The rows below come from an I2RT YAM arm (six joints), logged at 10 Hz.
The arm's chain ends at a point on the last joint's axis. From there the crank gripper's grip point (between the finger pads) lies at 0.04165 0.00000 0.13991 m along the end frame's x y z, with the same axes.
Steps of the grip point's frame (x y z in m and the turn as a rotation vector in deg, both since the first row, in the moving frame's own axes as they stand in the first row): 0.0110, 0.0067, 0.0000, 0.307, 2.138, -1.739; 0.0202, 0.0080, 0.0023, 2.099, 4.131, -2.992; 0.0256, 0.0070, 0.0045, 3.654, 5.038, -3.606; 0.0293, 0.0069, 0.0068, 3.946, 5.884, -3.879; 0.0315, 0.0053, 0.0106, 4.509, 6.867, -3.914; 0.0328, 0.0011, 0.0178, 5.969, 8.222, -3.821; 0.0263, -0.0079, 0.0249, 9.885, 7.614, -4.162; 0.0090, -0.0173, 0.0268, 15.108, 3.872, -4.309
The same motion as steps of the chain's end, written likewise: 0.0058, 0.0088, 0.0017, 0.307, 2.138, -1.739; 0.0104, 0.0155, 0.0058, 2.099, 4.131, -2.992; 0.0139, 0.0188, 0.0091, 3.654, 5.038, -3.606; 0.0156, 0.0197, 0.0122, 3.946, 5.884, -3.879; 0.0156, 0.0195, 0.0171, 4.509, 6.867, -3.914; 0.0138, 0.0187, 0.0261, 5.969, 8.222, -3.821; 0.0092, 0.0192, 0.0339, 9.885, 7.614, -4.162; 0.0013, 0.0222, 0.0351, 15.108, 3.872, -4.309
